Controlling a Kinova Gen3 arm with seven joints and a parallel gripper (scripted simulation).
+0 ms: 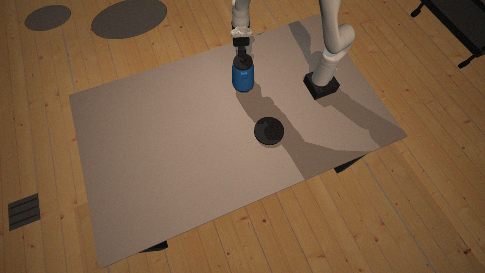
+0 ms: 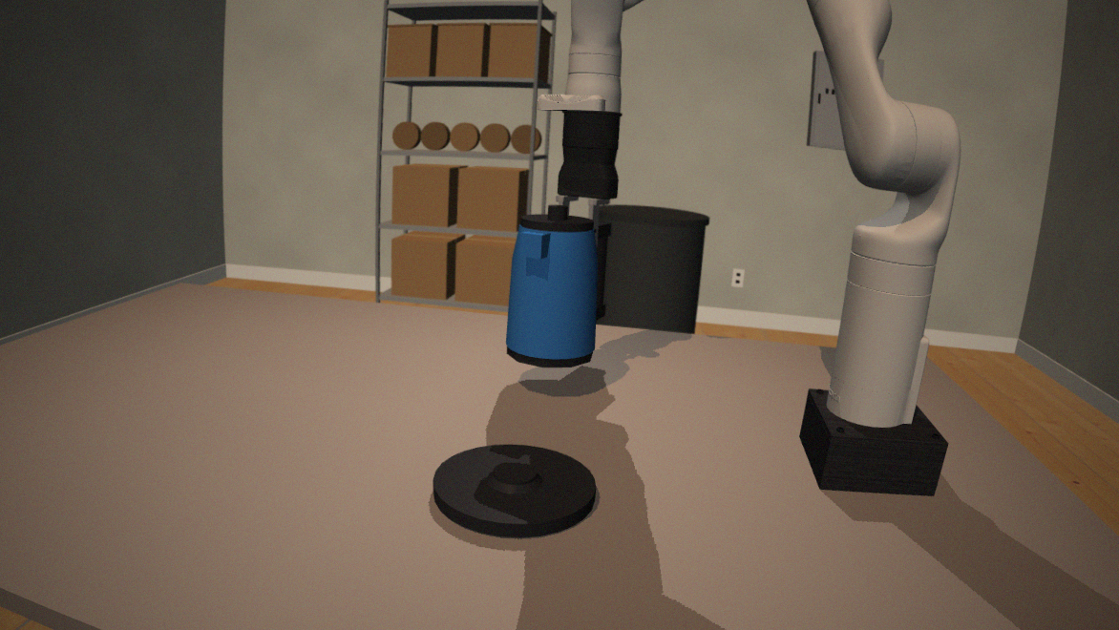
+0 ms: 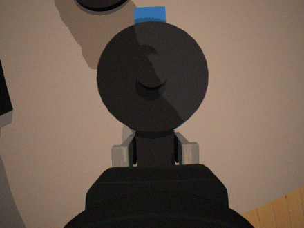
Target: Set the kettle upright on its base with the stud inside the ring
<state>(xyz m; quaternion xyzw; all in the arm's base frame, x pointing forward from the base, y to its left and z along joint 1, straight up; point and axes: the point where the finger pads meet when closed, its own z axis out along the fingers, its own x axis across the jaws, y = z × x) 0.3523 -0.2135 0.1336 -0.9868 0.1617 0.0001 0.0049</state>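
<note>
Right now my hand is 6 cm above the blue kettle, 3 cm to the right of it and 1 cm short of it. From my hand the other things lie so: round black base: 35 cm to the left, 18 cm below, 1 cm ahead.
</note>
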